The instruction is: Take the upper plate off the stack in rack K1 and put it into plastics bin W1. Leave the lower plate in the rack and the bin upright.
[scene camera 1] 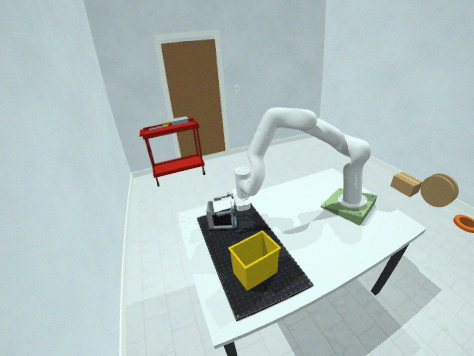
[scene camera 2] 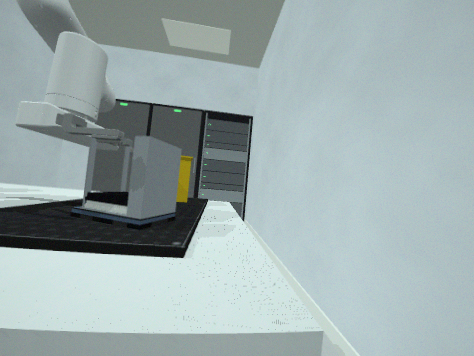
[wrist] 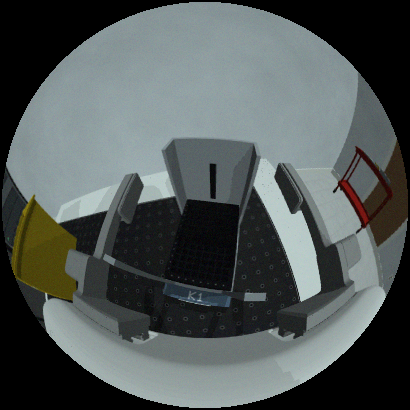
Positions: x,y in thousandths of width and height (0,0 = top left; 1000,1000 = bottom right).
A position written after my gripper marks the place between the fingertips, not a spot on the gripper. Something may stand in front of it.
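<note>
My gripper is visible at (scene camera 2: 309,417) and at (wrist: 506,416). Also visible: a yellow bin W1 (scene camera 1: 539,729) and a black plate (wrist: 496,616).
</note>
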